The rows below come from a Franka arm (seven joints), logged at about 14 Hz.
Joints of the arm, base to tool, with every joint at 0 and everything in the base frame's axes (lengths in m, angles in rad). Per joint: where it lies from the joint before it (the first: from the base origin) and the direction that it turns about. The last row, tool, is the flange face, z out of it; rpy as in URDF.
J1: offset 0 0 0.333 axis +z
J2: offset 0 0 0 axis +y
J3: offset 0 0 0.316 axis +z
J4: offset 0.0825 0 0 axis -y
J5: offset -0.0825 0 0.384 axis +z
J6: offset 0 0 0 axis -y
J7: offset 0.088 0 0 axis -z
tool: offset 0 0 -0.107 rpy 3.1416 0 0
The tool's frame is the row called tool.
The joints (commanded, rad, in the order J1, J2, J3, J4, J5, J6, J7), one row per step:
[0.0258 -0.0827 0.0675 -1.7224 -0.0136 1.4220 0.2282]
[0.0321 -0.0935 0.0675 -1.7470 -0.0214 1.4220 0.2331]
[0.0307 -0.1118 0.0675 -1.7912 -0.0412 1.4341 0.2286]
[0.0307 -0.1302 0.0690 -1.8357 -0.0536 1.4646 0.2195]
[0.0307 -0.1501 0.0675 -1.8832 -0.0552 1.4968 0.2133]
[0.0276 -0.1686 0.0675 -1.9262 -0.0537 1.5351 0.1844]
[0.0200 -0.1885 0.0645 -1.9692 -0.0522 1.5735 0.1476]
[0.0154 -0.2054 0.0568 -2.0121 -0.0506 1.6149 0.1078]
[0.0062 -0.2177 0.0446 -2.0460 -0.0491 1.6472 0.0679]
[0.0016 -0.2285 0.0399 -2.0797 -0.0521 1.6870 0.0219]
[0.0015 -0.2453 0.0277 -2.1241 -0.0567 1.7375 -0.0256]
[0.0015 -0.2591 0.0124 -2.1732 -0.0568 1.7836 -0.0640]
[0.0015 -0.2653 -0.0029 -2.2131 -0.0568 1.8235 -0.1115]
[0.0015 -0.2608 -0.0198 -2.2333 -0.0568 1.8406 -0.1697]
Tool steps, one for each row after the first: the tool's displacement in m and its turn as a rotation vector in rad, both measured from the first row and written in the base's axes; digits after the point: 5 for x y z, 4 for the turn. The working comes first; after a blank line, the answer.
Tool pose at each row, in the base's axes (x y z in m, rotation vector in rad; the steps are taken from these numbers as rounded here):
[0.50557 0.04699 0.58704 3.0635 -0.2091 -0.3268]
[0.50091 0.04892 0.58141 3.0498 -0.2065 -0.3438]
[0.49479 0.04545 0.57146 3.0262 -0.2005 -0.3572]
[0.49039 0.04460 0.56237 3.0164 -0.1822 -0.3465]
[0.48529 0.04339 0.55258 3.0167 -0.1730 -0.3396]
[0.48146 0.04193 0.54436 3.0266 -0.1324 -0.3221]
[0.47740 0.03677 0.53674 3.0378 -0.0910 -0.3033]
[0.47406 0.03076 0.52786 3.0495 -0.0470 -0.2844]
[0.47158 0.02037 0.52030 3.0609 -0.0166 -0.2726]
[0.46976 0.01564 0.51262 3.0660 0.0431 -0.2497]
[0.46627 0.00923 0.50358 3.0702 0.1027 -0.2175]
[0.46154 0.00184 0.49062 3.0771 0.1430 -0.2035]
[0.45826 -0.00534 0.47795 3.0829 0.1974 -0.1966]
[0.45697 -0.01327 0.46781 3.0871 0.2649 -0.2108]

[-0.00466 0.00193 -0.00563 -0.0109 0.0127 0.0020]
[-0.01078 -0.00154 -0.01558 -0.0320 0.0247 0.0069]
[-0.01518 -0.00239 -0.02467 -0.0432 0.0197 0.0199]
[-0.02028 -0.00360 -0.03446 -0.0438 0.0154 0.0261]
[-0.02411 -0.00506 -0.04268 -0.0359 0.0036 0.0526]
[-0.02817 -0.01022 -0.05030 -0.0262 -0.0092 0.0794]
[-0.03151 -0.01623 -0.05918 -0.0152 -0.0220 0.1076]
[-0.03399 -0.02662 -0.06674 -0.0037 -0.0305 0.1266]
[-0.03581 -0.03135 -0.07442 0.0028 -0.0447 0.1654]
[-0.03930 -0.03776 -0.08346 0.0086 -0.0650 0.2042]
[-0.04403 -0.04515 -0.09642 0.0182 -0.0741 0.2295]
[-0.04731 -0.05233 -0.10909 0.0298 -0.0784 0.2636]
[-0.04860 -0.06026 -0.11923 0.0450 -0.0690 0.3051]

